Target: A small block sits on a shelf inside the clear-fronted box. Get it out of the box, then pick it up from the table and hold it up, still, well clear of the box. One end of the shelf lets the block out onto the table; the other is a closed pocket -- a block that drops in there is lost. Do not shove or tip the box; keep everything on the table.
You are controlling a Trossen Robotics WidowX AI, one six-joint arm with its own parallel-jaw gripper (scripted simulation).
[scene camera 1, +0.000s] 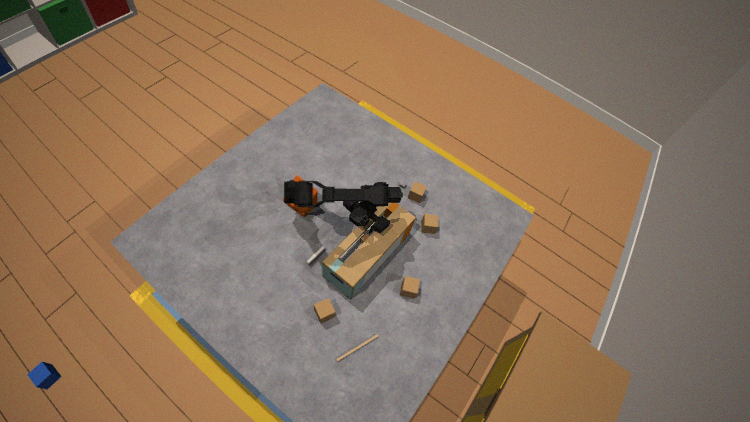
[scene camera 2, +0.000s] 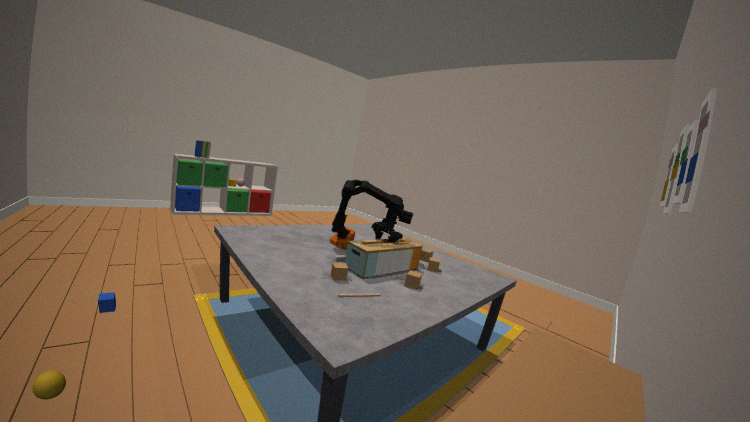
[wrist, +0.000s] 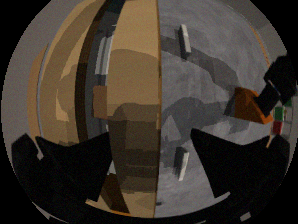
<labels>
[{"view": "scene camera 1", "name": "gripper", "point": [361, 226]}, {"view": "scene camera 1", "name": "long box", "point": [350, 265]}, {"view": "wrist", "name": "gripper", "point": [156, 132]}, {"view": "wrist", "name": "long box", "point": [123, 52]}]
</labels>
